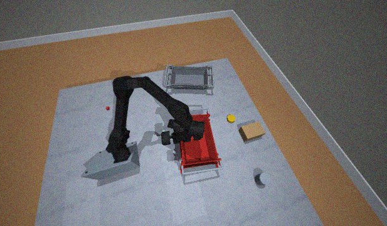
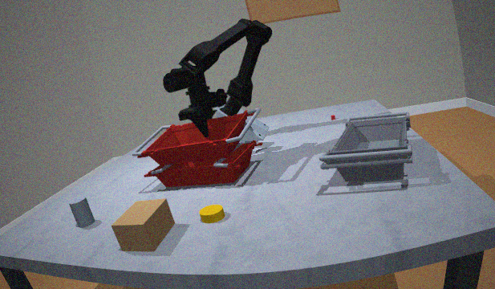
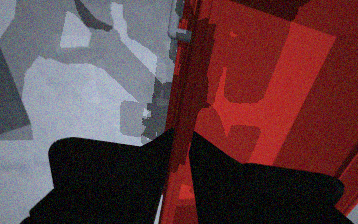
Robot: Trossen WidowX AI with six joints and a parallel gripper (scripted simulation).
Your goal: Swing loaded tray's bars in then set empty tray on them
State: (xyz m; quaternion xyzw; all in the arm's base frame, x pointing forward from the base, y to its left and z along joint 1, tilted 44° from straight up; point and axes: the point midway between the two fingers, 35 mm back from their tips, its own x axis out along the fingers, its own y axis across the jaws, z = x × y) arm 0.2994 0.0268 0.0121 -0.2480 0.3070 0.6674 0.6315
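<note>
Now: the red tray 8 cm ahead of my gripper tip and 2 cm above it. From my gripper tip the other things lie so: tan box 42 cm ahead, 7 cm below; grey cylinder 37 cm ahead, 26 cm to the right, 7 cm below; yellow disc 34 cm ahead, 11 cm to the left, 9 cm below.
</note>
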